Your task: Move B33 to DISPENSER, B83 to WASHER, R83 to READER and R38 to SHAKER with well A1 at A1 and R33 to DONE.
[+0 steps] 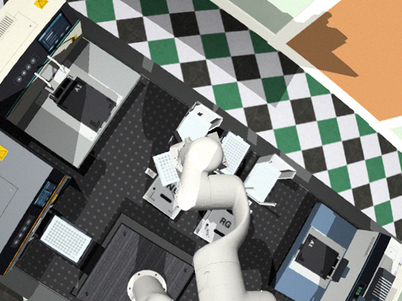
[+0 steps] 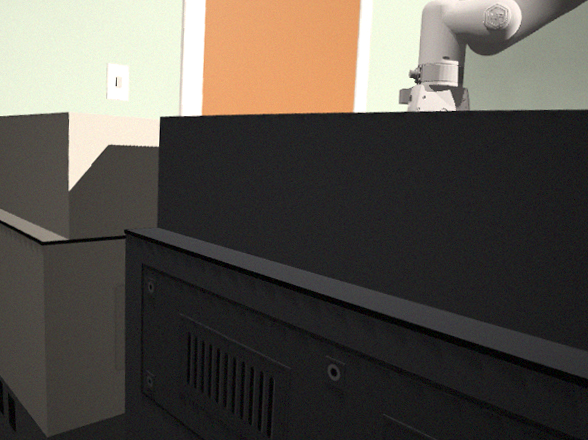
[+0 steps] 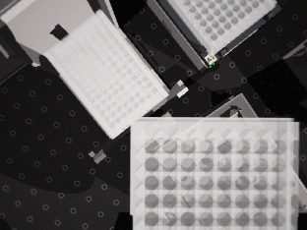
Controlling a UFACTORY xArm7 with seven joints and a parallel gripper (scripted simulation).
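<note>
The regrip nest RG lies 25 cm to the right of my hand, 17 cm below it and 5 cm behind it. From my hand the other things lie so: dark reader nest (36 cm behind, 15 cm to the left, 12 cm below); then N6 nest (19 cm below, 5 cm to the right, 5 cm behind).
</note>
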